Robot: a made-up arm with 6 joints.
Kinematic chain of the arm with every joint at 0, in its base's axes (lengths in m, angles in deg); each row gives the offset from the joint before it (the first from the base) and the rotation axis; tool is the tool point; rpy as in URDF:
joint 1: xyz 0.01 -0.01 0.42 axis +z
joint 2: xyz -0.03 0 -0.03 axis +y
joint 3: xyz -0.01 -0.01 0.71 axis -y
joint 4: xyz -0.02 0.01 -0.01 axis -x
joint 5: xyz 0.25 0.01 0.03 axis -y
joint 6: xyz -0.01 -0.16 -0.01 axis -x
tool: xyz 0.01 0 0 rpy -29.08 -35.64 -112.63
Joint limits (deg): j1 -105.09..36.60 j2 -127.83..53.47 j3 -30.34..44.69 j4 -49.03..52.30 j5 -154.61..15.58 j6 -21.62..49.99
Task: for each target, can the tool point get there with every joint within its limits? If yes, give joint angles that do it. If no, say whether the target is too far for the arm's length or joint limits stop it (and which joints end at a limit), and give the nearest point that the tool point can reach.
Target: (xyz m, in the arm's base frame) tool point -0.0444 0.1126 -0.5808
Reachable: no: joint limits stop it (at a limit: joint 2, joint 3, joint 4) | nearest point -0.3237 0.7420 -0.1525 | short by 0.811 m
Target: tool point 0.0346 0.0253 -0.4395
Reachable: no: joint limits stop it (at a limit: joint 1, joint 2, joint 3, joint 4) | nearest point 0.0287 0.5109 0.1798 | short by 0.787 m
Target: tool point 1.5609 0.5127 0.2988
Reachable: no: too far | nearest point 0.7445 0.2375 0.7077 | short by 0.954 m
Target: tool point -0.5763 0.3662 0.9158
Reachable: yes | joints -44.69 -64.35 18.71 8.95 -30.48 7.02
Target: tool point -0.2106 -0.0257 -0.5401
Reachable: no: joint limits stop it (at a limit: joint 2, joint 3, joint 4) | nearest point -0.8107 -0.0684 -0.1526 | short by 0.716 m
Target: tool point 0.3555 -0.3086 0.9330
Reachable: yes | joints -23.96 22.44 -22.72 21.14 -13.10 2.30
